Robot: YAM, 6 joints.
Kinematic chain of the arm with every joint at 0, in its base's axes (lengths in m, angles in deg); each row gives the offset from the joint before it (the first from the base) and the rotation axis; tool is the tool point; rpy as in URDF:
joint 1: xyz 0 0 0.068 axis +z
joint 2: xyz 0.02 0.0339 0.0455 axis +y
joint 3: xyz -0.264 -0.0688 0 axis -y
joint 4: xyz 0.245 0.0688 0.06 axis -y
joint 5: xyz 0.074 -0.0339 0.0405 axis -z
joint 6: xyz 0.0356 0 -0.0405 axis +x
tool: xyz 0 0 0 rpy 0 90 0
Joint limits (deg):
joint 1: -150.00..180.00
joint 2: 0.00..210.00
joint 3: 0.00..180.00
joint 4: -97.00..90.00
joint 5: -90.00..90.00
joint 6: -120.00..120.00
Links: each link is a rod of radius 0.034 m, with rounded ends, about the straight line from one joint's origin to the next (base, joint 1, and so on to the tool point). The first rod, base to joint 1, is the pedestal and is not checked.
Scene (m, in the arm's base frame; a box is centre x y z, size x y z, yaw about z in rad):
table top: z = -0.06
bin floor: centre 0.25 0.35 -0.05 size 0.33 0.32 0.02 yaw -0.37
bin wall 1: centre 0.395 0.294 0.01 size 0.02 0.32 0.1 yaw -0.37
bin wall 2: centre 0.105 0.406 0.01 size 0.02 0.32 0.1 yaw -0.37
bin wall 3: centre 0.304 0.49 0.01 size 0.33 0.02 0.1 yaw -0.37
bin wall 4: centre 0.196 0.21 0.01 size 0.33 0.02 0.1 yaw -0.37
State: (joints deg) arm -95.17 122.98 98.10 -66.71 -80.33 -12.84
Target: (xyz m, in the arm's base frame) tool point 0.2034 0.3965 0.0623
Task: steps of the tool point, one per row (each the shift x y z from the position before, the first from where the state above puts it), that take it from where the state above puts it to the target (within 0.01 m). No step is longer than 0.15 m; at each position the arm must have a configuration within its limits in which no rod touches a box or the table.
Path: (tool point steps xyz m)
1: 0.0950 0.0208 0.0154
2: 0.0849 0.0426 0.0146
3: 0.0699 0.0606 0.0140
4: 0.0513 0.0740 0.0131
5: 0.0305 0.0818 0.0123
6: 0.0088 0.0841 0.0113
7: 0.0323 0.0861 -0.0360
8: 0.0044 0.0980 -0.0412
9: -0.0273 0.0997 -0.0457
10: -0.0587 0.0899 -0.0495
11: -0.0858 0.0694 -0.0524

